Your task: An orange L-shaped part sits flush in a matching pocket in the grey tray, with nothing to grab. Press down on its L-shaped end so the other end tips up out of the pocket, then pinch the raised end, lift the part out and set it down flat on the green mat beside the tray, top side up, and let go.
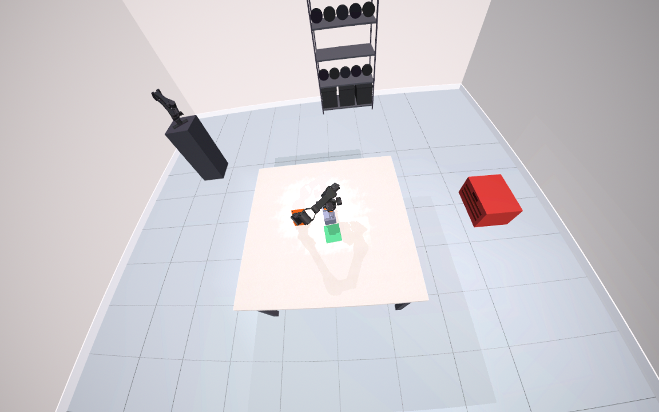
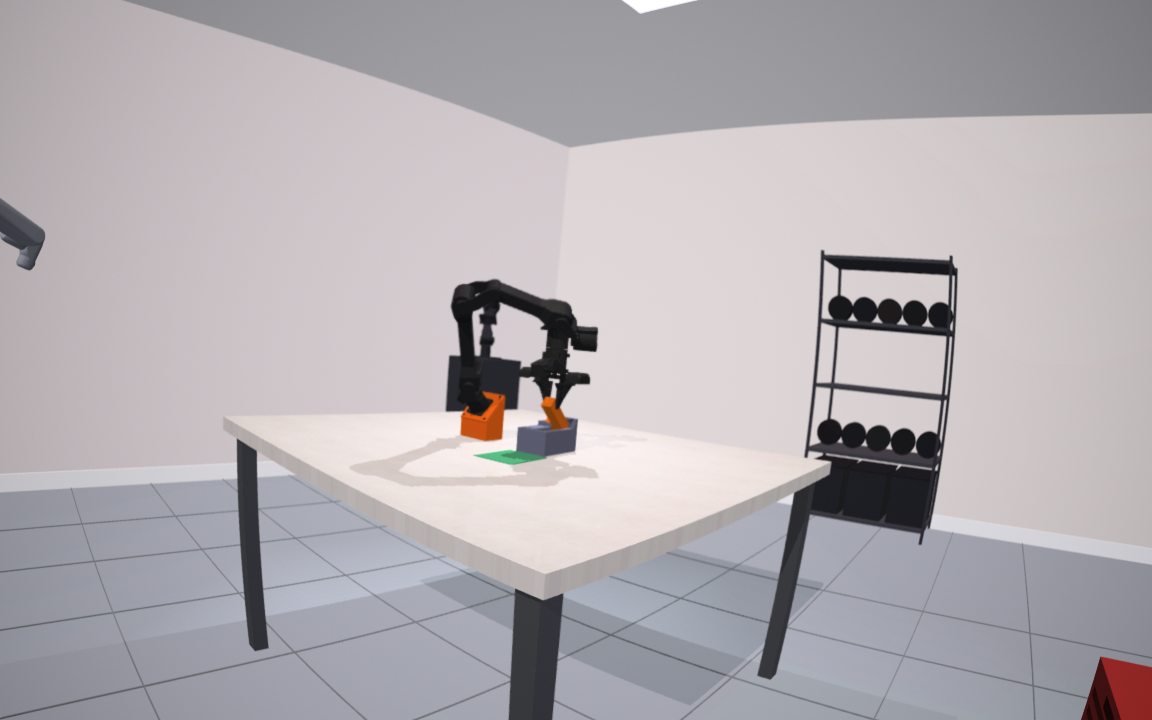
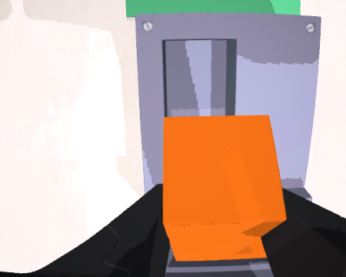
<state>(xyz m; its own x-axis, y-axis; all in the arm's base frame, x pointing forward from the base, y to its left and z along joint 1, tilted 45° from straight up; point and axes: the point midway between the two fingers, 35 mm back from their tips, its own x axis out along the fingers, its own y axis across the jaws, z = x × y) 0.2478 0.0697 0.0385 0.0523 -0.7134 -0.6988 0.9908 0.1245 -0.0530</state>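
The green mat is 140 mm to the right of my gripper tip and 130 mm below it. Also, from my gripper tip: orange L-shaped part 30 mm to the left, 30 mm below, 20 mm behind.
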